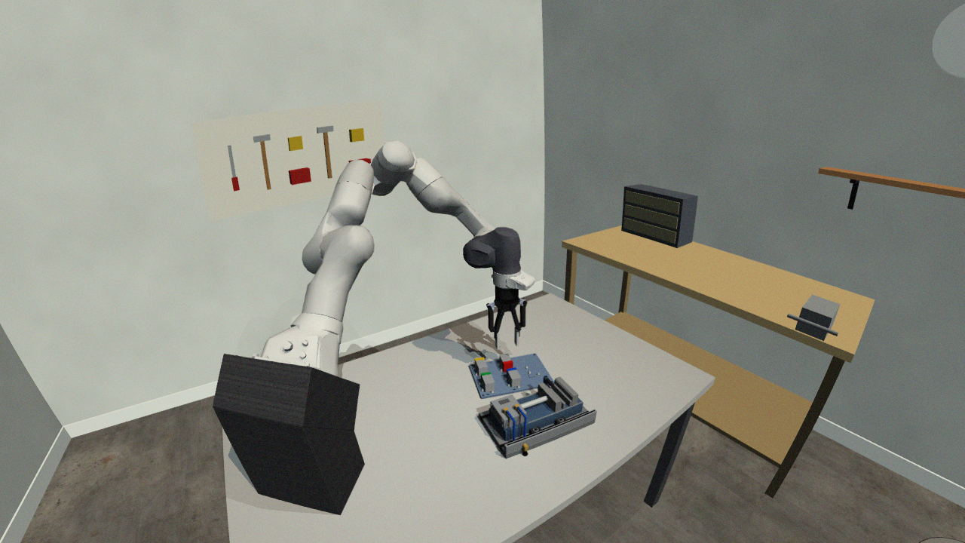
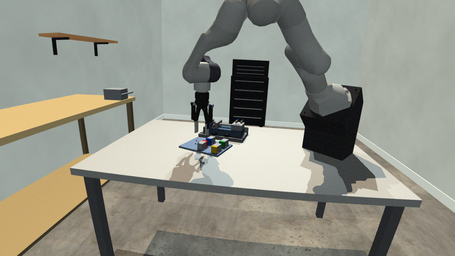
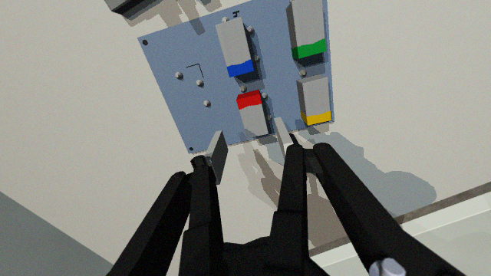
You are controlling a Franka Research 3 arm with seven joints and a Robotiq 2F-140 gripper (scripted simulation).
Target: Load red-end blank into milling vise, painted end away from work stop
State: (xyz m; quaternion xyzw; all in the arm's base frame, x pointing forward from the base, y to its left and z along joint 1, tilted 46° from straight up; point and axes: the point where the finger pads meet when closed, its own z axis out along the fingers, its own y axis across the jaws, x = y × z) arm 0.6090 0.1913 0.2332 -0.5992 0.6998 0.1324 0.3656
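My gripper is now 12 cm above the blue infeed plate and 5 cm to the left of it. Also, from my hand: blue-ended blank 10 cm below, 9 cm to the right, 1 cm behind; yellow-ended blank 10 cm below, 9 cm behind; green-ended blank 10 cm below, 9 cm to the right, 9 cm behind.
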